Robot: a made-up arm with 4 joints.
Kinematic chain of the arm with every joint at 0, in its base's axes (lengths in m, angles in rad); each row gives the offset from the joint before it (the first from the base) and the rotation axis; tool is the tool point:
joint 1: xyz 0 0 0.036 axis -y
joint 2: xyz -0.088 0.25 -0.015 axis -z
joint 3: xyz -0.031 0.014 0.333 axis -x
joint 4: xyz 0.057 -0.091 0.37 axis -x
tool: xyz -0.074 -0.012 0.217
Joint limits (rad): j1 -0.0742..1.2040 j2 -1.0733..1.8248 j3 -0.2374..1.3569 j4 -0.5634..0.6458
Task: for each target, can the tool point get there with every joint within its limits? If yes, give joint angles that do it. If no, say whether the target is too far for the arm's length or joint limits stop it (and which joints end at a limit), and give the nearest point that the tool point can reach.
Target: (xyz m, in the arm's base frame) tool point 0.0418 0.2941 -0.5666
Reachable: no: joint limits stop it (at a limit: joint 1, joint 2, joint 3, joint 4) | nearest point -0.5943 0.4743 -0.3801 | short by 0.687 m
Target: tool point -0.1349 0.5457 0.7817
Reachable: yes | joints 0.4355 0.8768 0.7651 0.4586
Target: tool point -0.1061 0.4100 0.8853
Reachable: yes | joints 0.3236 1.1737 0.6504 0.0674
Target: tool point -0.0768 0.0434 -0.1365
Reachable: no: joint limits stop it (at a limit: joint 1, joint 2, joint 3, joint 4) | nearest point -0.5943 0.4743 -0.3801 | short by 0.716 m
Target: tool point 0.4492 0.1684 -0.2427
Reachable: no: joint limits stop it (at a limit: joint 1, joint 3, joint 4) | nearest point 0.4953 0.1687 0.4058 | short by 0.650 m
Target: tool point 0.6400 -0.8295 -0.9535
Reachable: no: too far | nearest point 0.4933 0.1562 0.4060 | short by 1.686 m
